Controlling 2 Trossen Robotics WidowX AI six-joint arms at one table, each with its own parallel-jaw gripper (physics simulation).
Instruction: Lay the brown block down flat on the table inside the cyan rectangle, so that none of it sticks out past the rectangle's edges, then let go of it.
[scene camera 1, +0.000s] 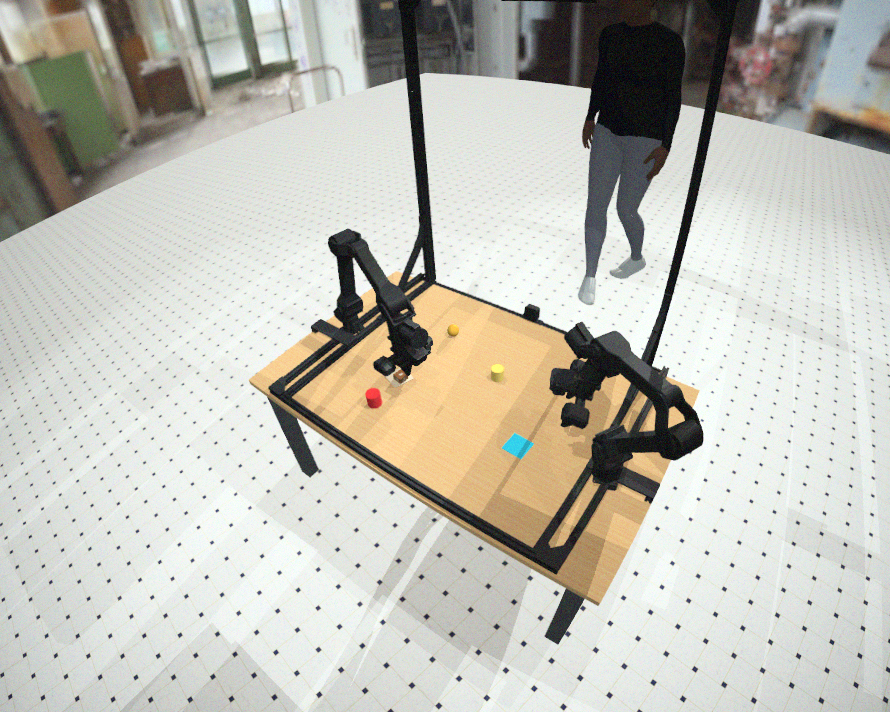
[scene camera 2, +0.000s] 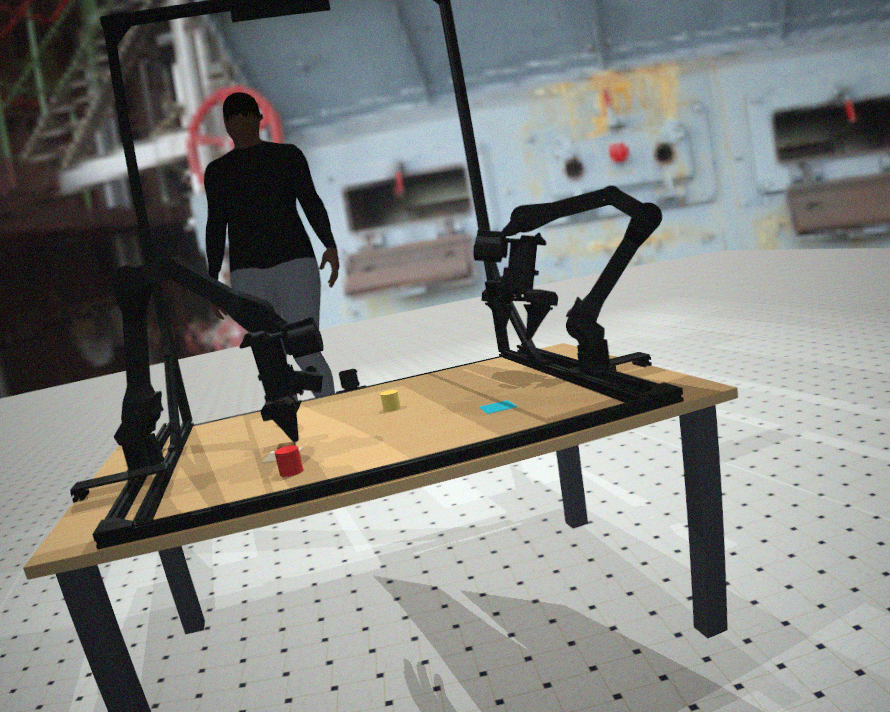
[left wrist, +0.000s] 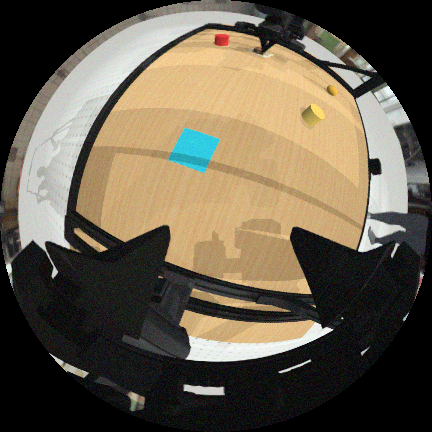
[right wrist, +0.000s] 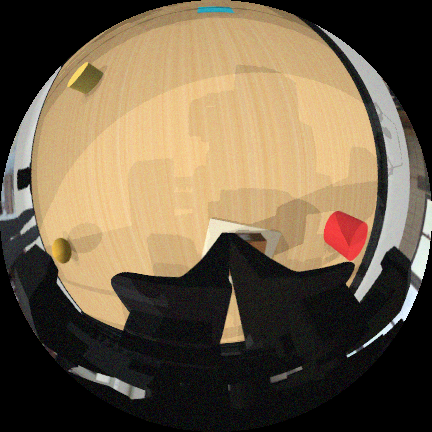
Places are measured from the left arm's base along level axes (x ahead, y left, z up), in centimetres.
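Pixels of known places: left gripper, fingertip midpoint: (scene camera 2: 514, 337) (left wrist: 233, 232); right gripper, fingertip midpoint: (scene camera 1: 408, 374) (scene camera 2: 296, 441) (left wrist: 262, 51) (right wrist: 226, 237); left arm's base at its link origin: (scene camera 1: 606, 474) (scene camera 2: 595, 369) (left wrist: 164, 293); right arm's base at its link origin: (scene camera 1: 352, 328) (scene camera 2: 145, 466).
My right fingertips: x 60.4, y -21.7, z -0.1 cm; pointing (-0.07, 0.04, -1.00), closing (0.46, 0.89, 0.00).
Ahead of a thing's pixels: the offset from my right fingertips to its middle. "pt": to the spot under its first point.
The brown block {dx +2.3, dy +0.5, dz -0.8 cm} (scene camera 1: 400, 376) (left wrist: 258, 50) (right wrist: 258, 243) sits on a white square {pt dx +5.5, dy -0.9, dz -1.7 cm} (scene camera 2: 270, 457) (right wrist: 212, 234) on the table; in the right wrist view the fingers cover much of it, and it cannot be made out in scene camera 2. My right gripper (scene camera 2: 295, 439) (right wrist: 226, 237) is shut with its fingertips together, low beside the block, holding nothing. The cyan rectangle {pt dx -36.7, dy +16.8, dz -1.6 cm} (scene camera 1: 517, 446) (scene camera 2: 498, 407) (left wrist: 194, 149) (right wrist: 215, 9) lies on the table with no block on it. My left gripper (scene camera 2: 517, 343) (left wrist: 233, 232) is open and empty, high above the table on the picture's right.
A red cylinder {dx +6.2, dy +11.9, dz +0.3 cm} (scene camera 1: 373, 398) (scene camera 2: 289, 461) (left wrist: 222, 40) (right wrist: 345, 235) stands near the white square. A yellow cylinder {dx -25.7, dy -7.1, dz +0.2 cm} (scene camera 1: 497, 373) (scene camera 2: 389, 400) (left wrist: 313, 115) (right wrist: 86, 78) stands mid-table towards the back. An orange ball {dx -7.1, dy -23.2, dz +0.2 cm} (scene camera 1: 453, 330) (left wrist: 332, 90) (right wrist: 61, 250) lies farther back. A black frame edges the table.
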